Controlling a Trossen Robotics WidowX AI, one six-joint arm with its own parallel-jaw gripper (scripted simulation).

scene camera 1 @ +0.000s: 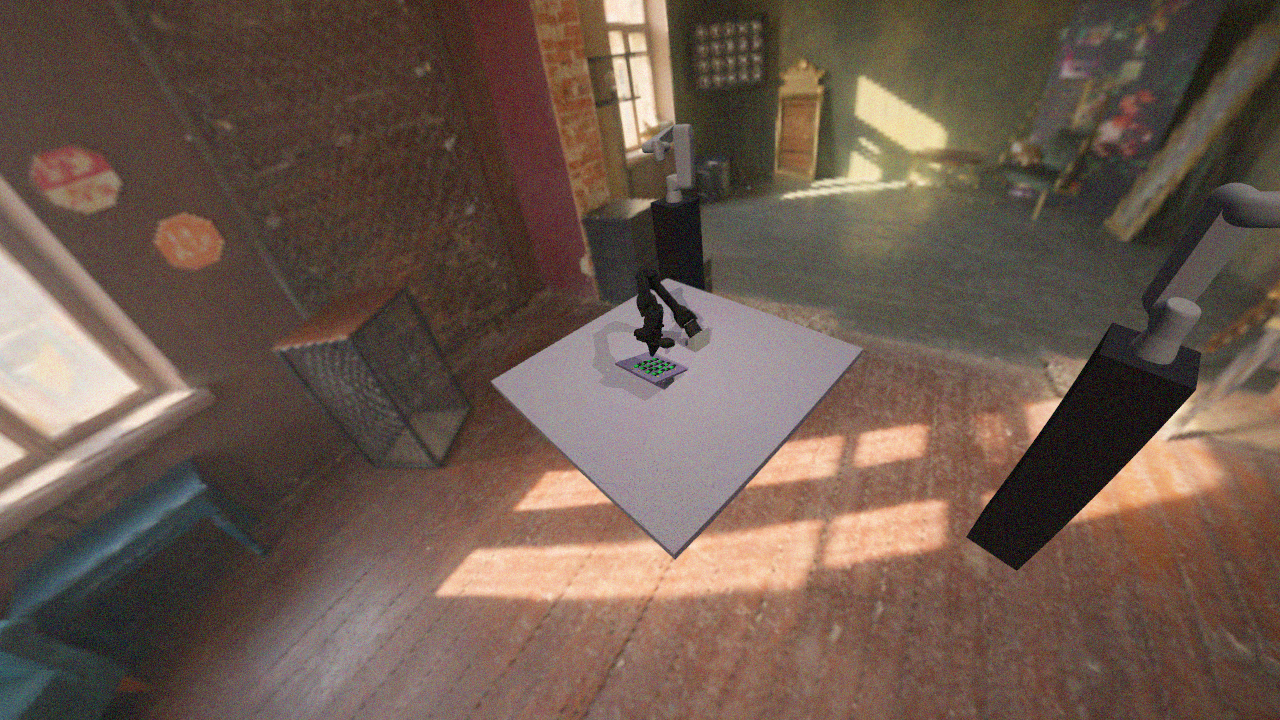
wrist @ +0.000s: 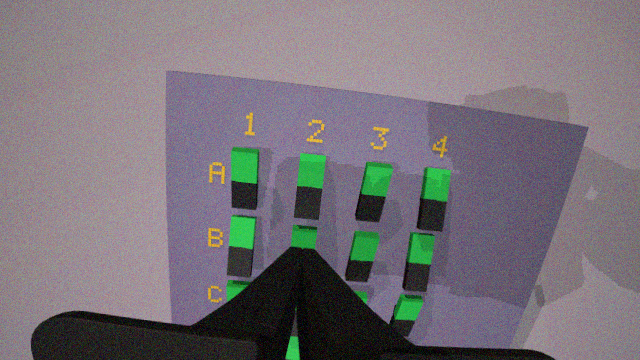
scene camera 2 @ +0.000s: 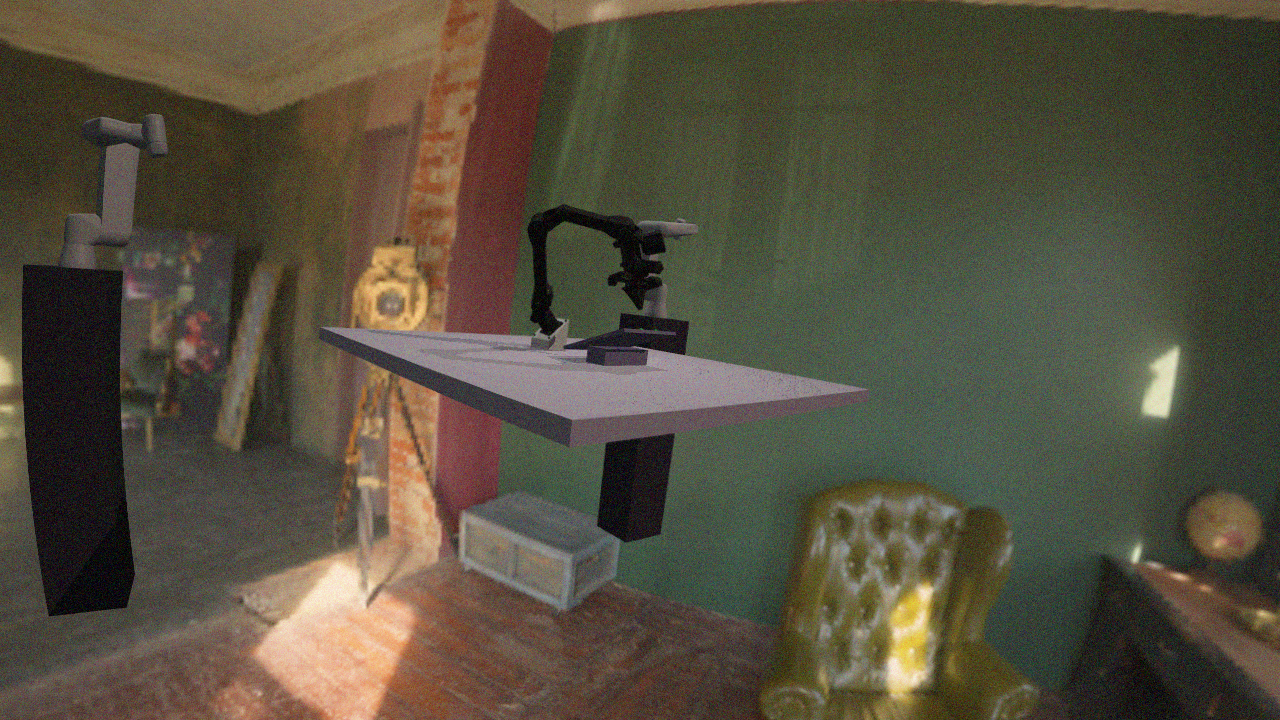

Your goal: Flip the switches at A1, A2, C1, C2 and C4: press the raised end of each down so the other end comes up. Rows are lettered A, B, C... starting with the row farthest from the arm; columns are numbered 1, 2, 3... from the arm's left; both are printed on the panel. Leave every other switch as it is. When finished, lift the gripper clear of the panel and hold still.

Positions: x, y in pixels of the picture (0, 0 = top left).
Scene:
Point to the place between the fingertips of my gripper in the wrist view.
300, 259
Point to a rocker switch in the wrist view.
At 244, 161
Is my gripper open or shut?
Shut.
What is my gripper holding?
Nothing.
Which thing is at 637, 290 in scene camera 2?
My gripper.

